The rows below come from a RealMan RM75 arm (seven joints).
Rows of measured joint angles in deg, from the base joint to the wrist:
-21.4 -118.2 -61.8 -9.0 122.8 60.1 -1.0
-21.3 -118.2 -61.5 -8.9 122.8 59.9 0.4
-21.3 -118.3 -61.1 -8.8 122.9 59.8 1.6
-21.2 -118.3 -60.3 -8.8 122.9 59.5 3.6
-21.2 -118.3 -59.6 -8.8 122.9 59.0 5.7
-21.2 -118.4 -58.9 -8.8 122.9 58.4 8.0
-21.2 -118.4 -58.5 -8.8 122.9 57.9 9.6
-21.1 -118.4 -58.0 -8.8 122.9 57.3 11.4
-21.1 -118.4 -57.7 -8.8 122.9 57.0 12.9
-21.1 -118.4 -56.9 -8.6 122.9 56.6 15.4
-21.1 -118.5 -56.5 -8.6 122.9 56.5 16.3
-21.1 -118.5 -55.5 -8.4 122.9 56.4 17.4
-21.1 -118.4 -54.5 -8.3 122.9 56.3 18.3
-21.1 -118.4 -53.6 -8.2 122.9 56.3 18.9
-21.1 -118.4 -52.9 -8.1 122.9 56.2 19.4
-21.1 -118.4 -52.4 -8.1 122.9 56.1 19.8
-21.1 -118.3 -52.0 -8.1 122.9 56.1 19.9
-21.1 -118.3 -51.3 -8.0 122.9 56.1 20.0
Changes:
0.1 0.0 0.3 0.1 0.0 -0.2 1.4
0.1 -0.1 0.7 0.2 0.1 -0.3 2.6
0.2 -0.1 1.5 0.2 0.1 -0.6 4.6
0.2 -0.1 2.2 0.2 0.1 -1.1 6.7
0.2 -0.2 2.9 0.2 0.1 -1.7 9.0
0.2 -0.2 3.3 0.2 0.1 -2.2 10.6
0.3 -0.2 3.8 0.2 0.1 -2.8 12.4
0.3 -0.2 4.1 0.2 0.1 -3.1 13.9
0.3 -0.2 4.9 0.4 0.1 -3.5 16.4
0.3 -0.3 5.3 0.4 0.1 -3.6 17.3
0.3 -0.3 6.3 0.6 0.1 -3.7 18.4
0.3 -0.2 7.3 0.7 0.1 -3.8 19.3
0.3 -0.2 8.2 0.8 0.1 -3.8 19.9
0.3 -0.2 8.9 0.9 0.1 -3.9 20.4
0.3 -0.2 9.4 0.9 0.1 -4.0 20.8
0.3 -0.1 9.8 0.9 0.1 -4.0 20.9
0.3 -0.1 10.5 1.0 0.1 -4.0 21.0

